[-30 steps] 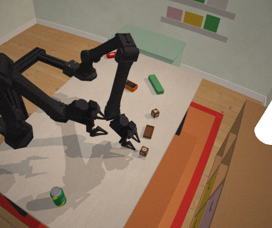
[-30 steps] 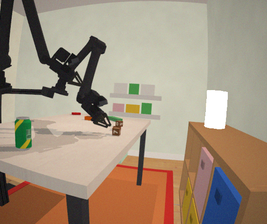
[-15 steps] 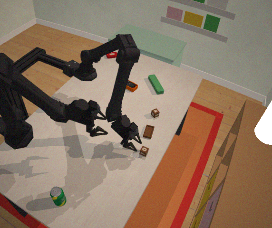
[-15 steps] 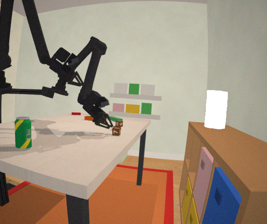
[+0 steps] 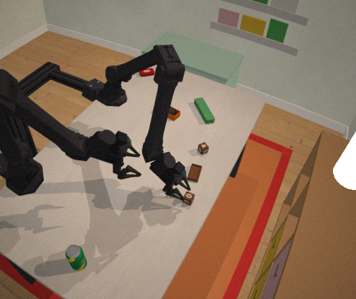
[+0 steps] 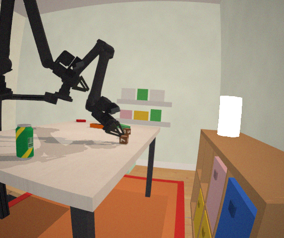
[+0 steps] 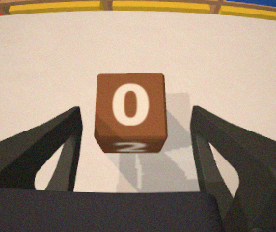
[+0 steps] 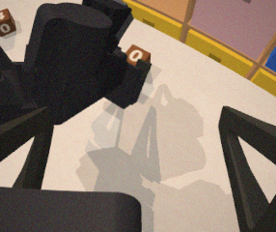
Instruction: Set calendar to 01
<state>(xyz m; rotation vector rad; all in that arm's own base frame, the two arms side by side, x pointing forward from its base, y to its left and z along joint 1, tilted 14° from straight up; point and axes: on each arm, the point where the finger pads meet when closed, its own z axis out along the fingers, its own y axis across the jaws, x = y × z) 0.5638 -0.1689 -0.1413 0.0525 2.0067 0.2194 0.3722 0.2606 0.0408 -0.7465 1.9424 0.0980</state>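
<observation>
The brown number cube lies 20 mm ahead of my left hand and 30 mm below it. Round my left hand: red item 680 mm behind, 760 mm to the left, 30 mm below; brown tray 30 mm behind, 160 mm to the left, 40 mm below; orange multimeter 350 mm behind, 480 mm to the left, 30 mm below.
</observation>
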